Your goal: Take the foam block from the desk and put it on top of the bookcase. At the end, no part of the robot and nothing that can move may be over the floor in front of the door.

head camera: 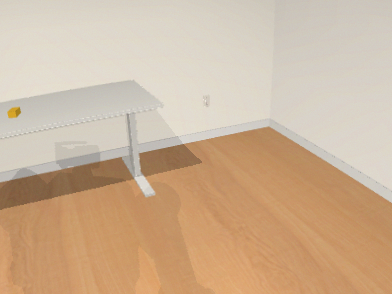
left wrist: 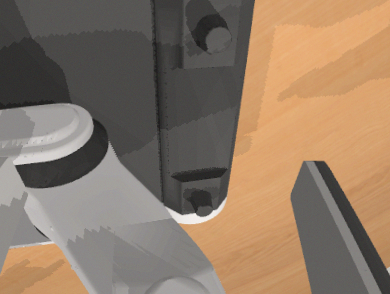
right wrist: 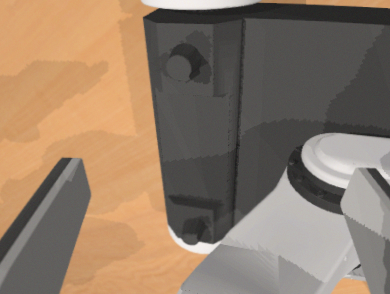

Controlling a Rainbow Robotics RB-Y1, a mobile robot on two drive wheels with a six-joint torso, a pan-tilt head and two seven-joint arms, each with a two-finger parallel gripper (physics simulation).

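Frame: origin at the robot's base, x left, y up, z ahead, level; centimetres.
Where they show: left gripper, fingertip midpoint: [left wrist: 156, 178]; right gripper, fingertip midpoint: [right wrist: 217, 181].
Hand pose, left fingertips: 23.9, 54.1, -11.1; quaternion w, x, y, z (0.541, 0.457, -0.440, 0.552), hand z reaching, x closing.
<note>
After its pixels a point has its place, as x, y, z.
The foam block [head camera: 14, 112] @(162.3, 75.7, 169.7), a small yellow-orange block, sits on the light grey desk [head camera: 90, 101] @(120.9, 72.1, 205.5) at the left edge of the head view. The desk's right end and one leg show; its left part is cut off. My left gripper [left wrist: 156, 178] @(23.9, 54.1, -11.1) is open, with no object between its fingers. My right gripper [right wrist: 217, 181] @(-24.6, 54.1, -10.7) is open and holds nothing. Both grippers hang beside my own dark base, away from the block, and neither shows in the head view. The bookcase and the door do not show in any view.
The desk leg [head camera: 133, 145] @(97.9, 30.0, 223.7) ends in a foot [head camera: 146, 186] that reaches forward on the wooden floor [head camera: 280, 215] @(-18.4, 0.1, 189.7). A wall with an outlet [head camera: 206, 100] @(53.4, 40.9, 309.8) stands behind the desk and meets another wall at the right corner. My base [left wrist: 195, 110] @(3.1, 19.1, -1.3) [right wrist: 195, 130] @(-4.5, 19.1, -0.5) fills much of both wrist views.
</note>
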